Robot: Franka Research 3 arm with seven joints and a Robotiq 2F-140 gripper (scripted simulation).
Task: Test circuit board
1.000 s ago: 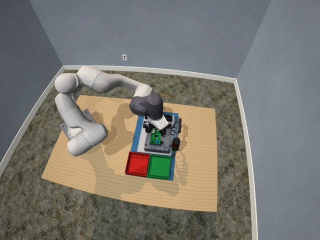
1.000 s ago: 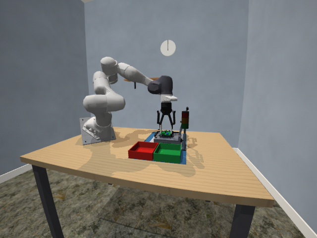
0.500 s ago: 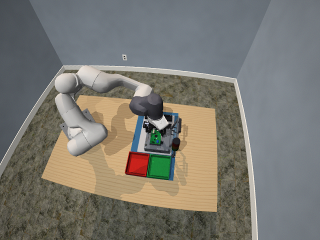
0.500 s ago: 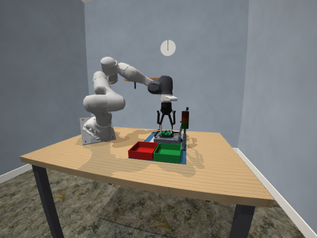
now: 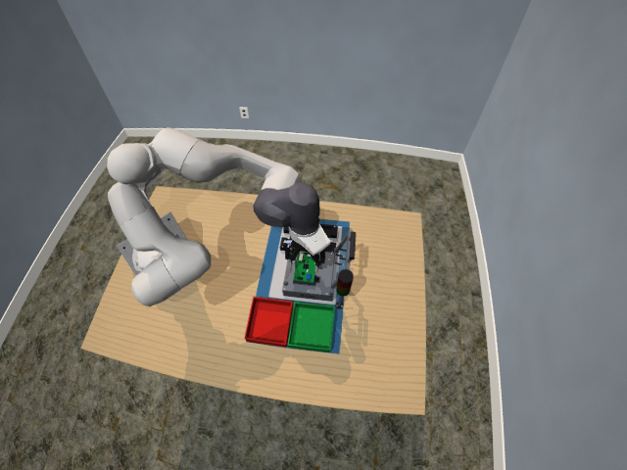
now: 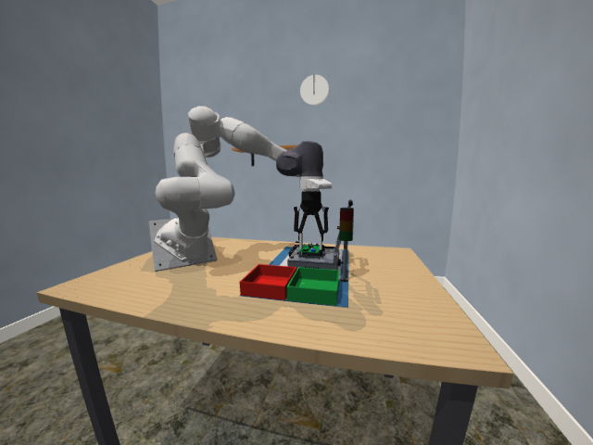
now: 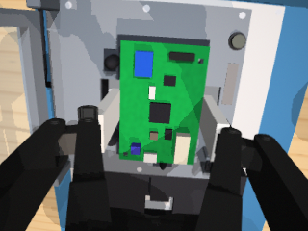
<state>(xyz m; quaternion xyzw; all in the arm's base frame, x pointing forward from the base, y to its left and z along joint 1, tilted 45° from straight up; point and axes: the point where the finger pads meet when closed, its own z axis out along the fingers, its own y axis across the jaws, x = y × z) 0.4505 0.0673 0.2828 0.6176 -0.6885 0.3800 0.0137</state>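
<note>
My hand is 20 mm above the green circuit board. Round my hand: tester plate (10 mm ahead, 40 mm below); then clear lid (120 mm ahead, 30 mm to the right, 80 mm above); then green bin (10 mm behind, 210 mm to the right, 90 mm below).
</note>
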